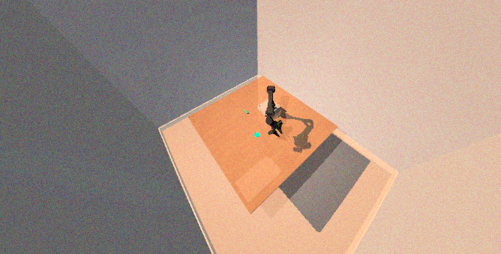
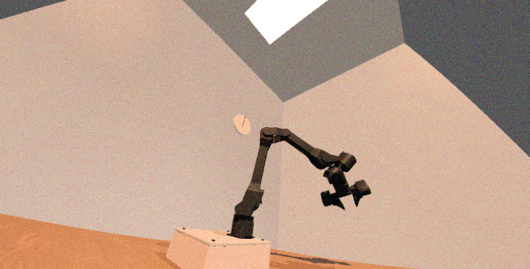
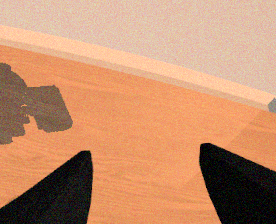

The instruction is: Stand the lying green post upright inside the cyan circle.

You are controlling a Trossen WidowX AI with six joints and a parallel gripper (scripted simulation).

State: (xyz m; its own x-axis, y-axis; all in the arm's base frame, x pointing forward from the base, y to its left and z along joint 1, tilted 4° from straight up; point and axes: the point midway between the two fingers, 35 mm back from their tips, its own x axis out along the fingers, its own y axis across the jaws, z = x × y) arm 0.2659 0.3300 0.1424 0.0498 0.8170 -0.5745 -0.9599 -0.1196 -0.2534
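Right now my gripper tip is 58 cm to the left of the green post, 20 cm above it and 6 cm past it. From my gripper tip the other things lie so: cyan circle (25 cm to the right, 21 cm below, 7 cm ahead).
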